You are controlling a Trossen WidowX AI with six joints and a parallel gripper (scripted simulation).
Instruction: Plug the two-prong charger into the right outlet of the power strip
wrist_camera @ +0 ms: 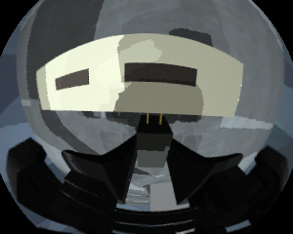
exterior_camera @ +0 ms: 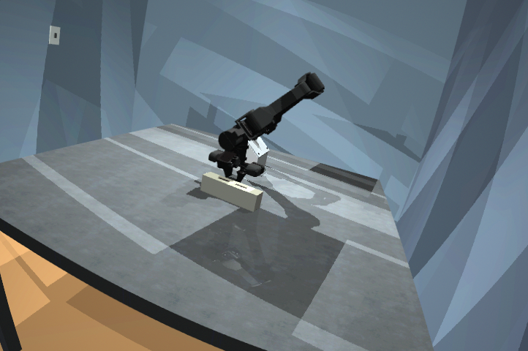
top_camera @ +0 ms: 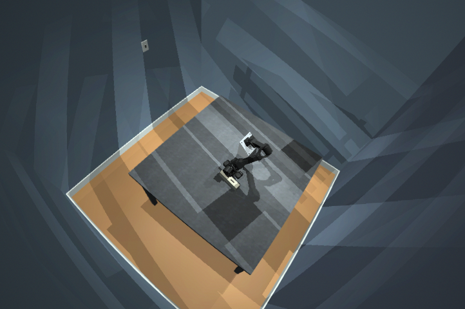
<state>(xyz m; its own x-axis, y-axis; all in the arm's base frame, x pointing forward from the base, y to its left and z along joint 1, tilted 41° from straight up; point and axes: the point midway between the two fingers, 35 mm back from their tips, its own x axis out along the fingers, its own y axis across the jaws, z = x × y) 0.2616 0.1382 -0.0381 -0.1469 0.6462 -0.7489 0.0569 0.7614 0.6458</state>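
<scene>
Right now the two-prong charger is 2 cm ahead of my gripper tip and 1 cm above it.
</scene>
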